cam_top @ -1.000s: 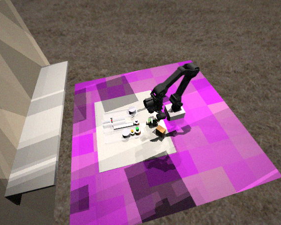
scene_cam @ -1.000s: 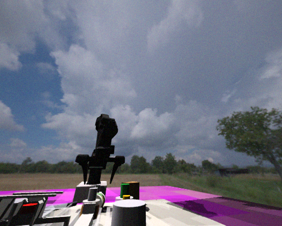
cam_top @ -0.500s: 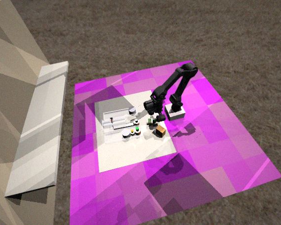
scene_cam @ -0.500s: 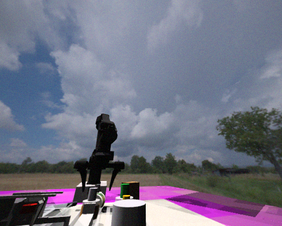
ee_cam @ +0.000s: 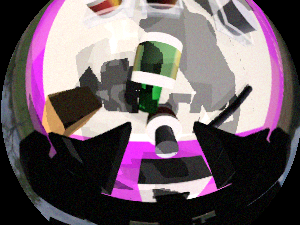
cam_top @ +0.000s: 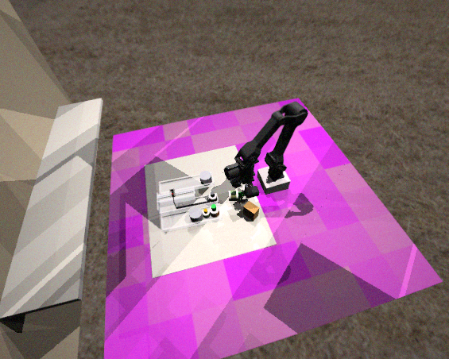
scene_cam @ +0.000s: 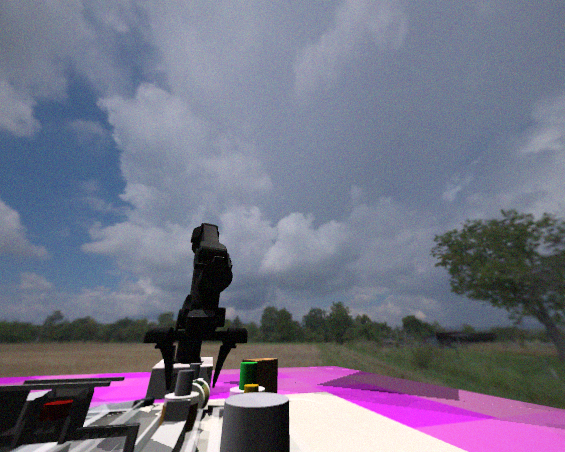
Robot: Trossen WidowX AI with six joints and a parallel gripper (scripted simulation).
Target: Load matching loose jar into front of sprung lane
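Now: the black rod 12 cm to the right of my gripper tip and 2 cm below it. Also, from my gripper tip: brown box (12 cm to the left, 2 cm ahead, 1 cm above); pusher lane (31 cm ahead, 5 cm to the right, 1 cm below); red mark (35 cm ahead, 7 cm to the right, 4 cm above).
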